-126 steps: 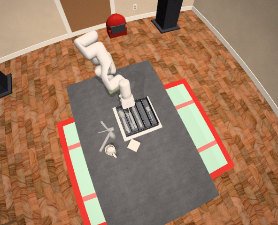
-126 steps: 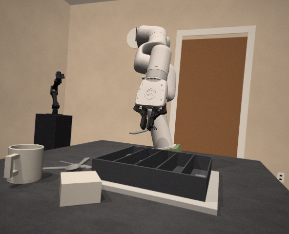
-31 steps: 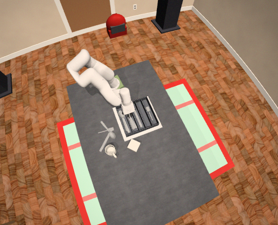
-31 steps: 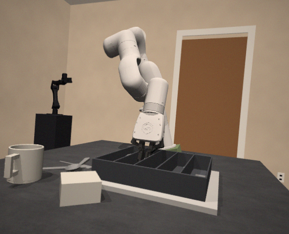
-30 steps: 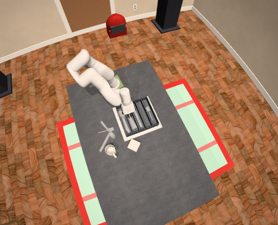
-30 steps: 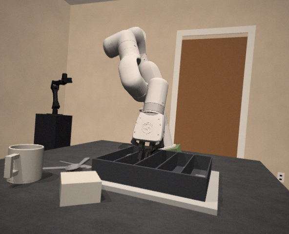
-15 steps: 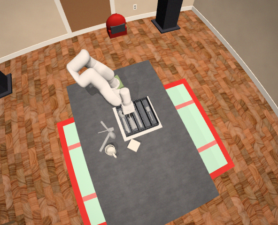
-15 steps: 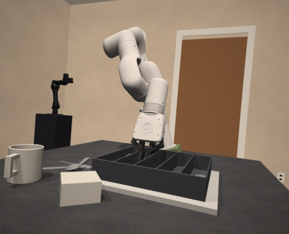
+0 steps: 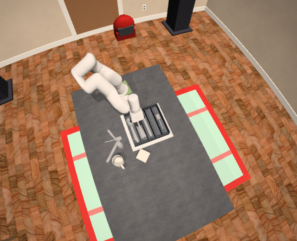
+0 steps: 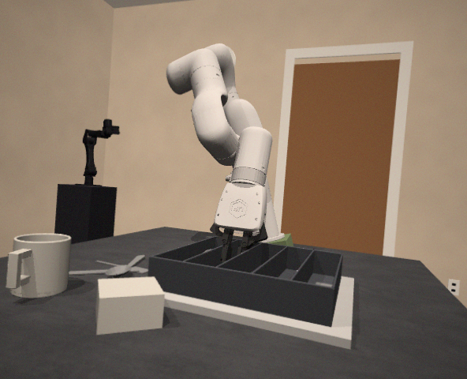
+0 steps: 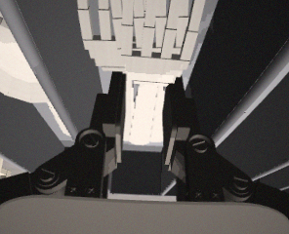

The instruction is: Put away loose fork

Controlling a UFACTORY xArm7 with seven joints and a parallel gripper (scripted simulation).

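Right now the tray is 3 cm ahead of my hand and 6 cm to the left of it. Also, from my hand: cream block (26 cm ahead, 7 cm to the right, 3 cm below); then white mug (22 cm ahead, 26 cm to the right, 1 cm below).
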